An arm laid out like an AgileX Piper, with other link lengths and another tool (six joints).
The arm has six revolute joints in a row. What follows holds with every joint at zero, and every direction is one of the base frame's.
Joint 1 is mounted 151.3 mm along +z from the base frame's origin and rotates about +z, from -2.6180 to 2.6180 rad.
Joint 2 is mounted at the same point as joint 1 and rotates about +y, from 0.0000 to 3.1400 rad.
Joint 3 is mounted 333.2 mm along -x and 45.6 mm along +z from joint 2 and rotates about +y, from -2.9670 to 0.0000 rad.
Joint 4 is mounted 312.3 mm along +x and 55.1 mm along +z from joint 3 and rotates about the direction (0.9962, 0, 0.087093), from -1.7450 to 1.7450 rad.
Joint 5 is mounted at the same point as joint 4 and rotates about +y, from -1.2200 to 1.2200 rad.
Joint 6 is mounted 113.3 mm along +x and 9.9 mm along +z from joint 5 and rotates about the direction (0.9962, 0, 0.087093), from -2.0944 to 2.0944 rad.
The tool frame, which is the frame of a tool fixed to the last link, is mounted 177.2 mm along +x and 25.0 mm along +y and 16.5 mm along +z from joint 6; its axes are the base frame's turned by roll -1.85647, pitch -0.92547 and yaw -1.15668 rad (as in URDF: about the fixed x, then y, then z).
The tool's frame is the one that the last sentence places.
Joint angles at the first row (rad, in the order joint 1, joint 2, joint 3, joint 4, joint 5, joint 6):
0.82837, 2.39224, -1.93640, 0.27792, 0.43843, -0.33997
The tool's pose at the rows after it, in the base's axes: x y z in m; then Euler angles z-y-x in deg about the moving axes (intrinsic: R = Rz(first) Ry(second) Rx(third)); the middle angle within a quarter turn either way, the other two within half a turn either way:
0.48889 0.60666 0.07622 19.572 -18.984 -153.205
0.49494 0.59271 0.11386 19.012 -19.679 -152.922
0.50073 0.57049 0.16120 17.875 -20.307 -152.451
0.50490 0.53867 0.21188 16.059 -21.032 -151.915
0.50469 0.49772 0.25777 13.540 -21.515 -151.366
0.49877 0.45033 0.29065 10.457 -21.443 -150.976
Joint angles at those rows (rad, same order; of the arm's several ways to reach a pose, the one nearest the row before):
0.81508, 2.35279, -1.93637, 0.27157, 0.47021, -0.34097
0.79384, 2.29131, -1.93642, 0.26432, 0.52028, -0.33853
0.76373, 2.21007, -1.93355, 0.25690, 0.58662, -0.33090
0.72508, 2.11085, -1.91411, 0.24932, 0.65178, -0.32055
0.67906, 1.99614, -1.86510, 0.24395, 0.70582, -0.30851
0.62776, 1.87175, -1.77892, 0.24042, 0.74141, -0.29544

